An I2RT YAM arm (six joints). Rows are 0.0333 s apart.
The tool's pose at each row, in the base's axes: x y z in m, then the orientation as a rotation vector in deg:
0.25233, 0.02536, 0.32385, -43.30, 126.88, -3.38
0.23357, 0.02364, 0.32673, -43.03, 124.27, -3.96
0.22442, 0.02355, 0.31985, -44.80, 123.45, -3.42
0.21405, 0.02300, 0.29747, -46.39, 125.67, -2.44
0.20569, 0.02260, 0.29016, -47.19, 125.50, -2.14
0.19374, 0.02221, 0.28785, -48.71, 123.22, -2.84
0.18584, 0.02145, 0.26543, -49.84, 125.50, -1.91
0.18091, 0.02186, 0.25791, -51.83, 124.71, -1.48
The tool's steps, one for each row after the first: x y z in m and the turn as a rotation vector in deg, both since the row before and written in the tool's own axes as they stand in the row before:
0.00875, 0.00718, -0.01533, 1.10, -2.32, -0.57
0.00924, 0.00643, -0.00208, -0.89, -0.56, -1.23
0.02061, 0.01151, 0.00718, -1.82, 2.11, -0.26
0.00919, 0.00621, -0.00075, -0.48, -0.06, -0.50
0.00756, 0.00687, -0.00663, 0.42, -1.56, -1.82
0.01906, 0.01063, 0.00944, -1.65, 2.06, 0.10
0.00697, 0.00528, 0.00214, -0.88, -0.36, -1.42

